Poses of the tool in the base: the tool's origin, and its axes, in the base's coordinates. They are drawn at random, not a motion.
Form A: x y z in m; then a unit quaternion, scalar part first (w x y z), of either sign.
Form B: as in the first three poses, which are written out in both.
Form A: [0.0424 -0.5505 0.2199 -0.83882 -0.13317 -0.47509 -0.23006]
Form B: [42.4 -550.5 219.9 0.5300 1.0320 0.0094]
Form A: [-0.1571 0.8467 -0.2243 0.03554 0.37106 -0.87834 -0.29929]
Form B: [-157.1 846.7 -224.3 2.4238 -0.2885 -2.5937]
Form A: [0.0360 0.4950 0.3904 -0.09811 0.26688 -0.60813 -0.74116]
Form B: [36.0 495.0 390.4 2.6306 -0.2799 -1.4478]
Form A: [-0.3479 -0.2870 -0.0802 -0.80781 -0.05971 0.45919 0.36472]
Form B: [-347.9 -287.0 -80.2 -1.0420 -0.9034 -0.3955]
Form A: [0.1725 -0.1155 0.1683 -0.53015 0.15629 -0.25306 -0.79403]
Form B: [172.5 -115.5 168.3 1.9705 0.0201 -0.6037]
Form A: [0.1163 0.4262 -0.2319 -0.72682 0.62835 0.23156 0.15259]
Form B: [116.3 426.2 -231.9 -0.5448 -0.1454 -1.4664]
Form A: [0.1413 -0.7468 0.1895 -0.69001 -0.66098 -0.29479 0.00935]
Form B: [141.3 -746.8 189.5 -0.4535 0.4055 1.6226]
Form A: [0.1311 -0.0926 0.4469 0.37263 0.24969 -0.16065 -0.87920]
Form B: [131.1 -92.6 446.9 -2.3755 -0.5929 -0.1165]
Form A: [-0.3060 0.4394 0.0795 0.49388 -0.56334 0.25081 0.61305]
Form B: [-306.0 439.4 79.5 1.4337 -0.4589 -1.3004]
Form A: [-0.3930 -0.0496 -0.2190 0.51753 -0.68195 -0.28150 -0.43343]
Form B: [-393.0 -49.6 -219.0 -1.0607 0.3045 -1.6638]
